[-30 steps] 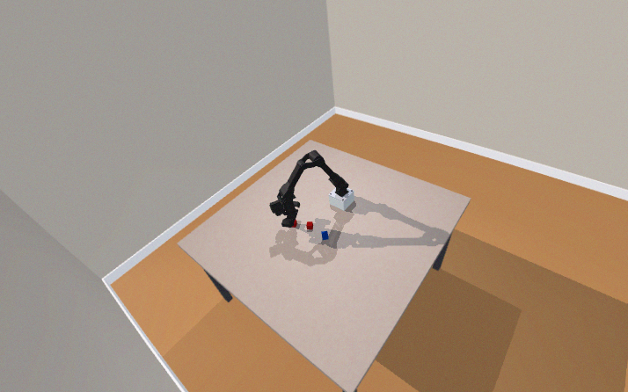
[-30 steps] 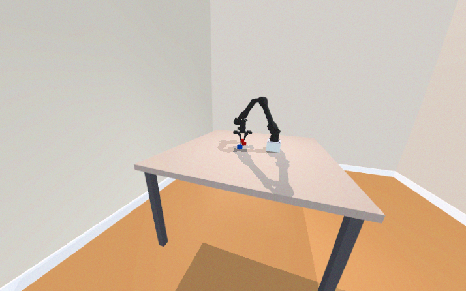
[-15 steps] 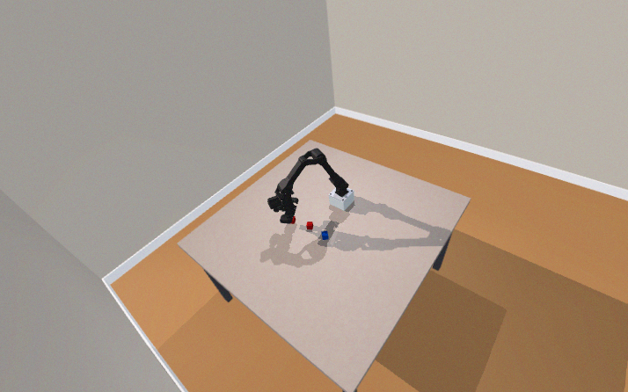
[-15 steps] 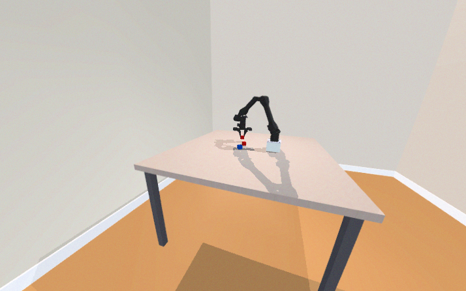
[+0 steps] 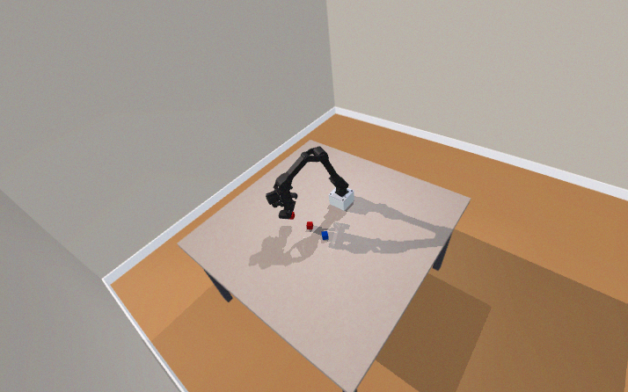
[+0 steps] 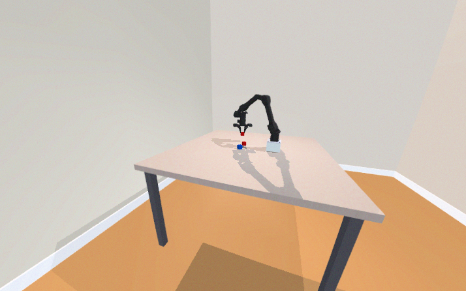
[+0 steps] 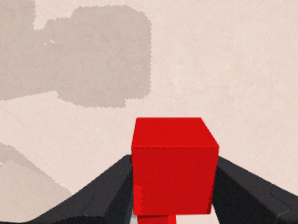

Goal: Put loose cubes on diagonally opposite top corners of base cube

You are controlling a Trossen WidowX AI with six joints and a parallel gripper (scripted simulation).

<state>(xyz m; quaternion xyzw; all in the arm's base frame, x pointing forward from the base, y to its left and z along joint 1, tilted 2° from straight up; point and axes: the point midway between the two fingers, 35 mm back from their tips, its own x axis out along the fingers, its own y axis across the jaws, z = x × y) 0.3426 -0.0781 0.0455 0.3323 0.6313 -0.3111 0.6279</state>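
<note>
The blue cube lies 70 mm behind my gripper tip, 210 mm to the left of it and 70 mm below it.
</note>
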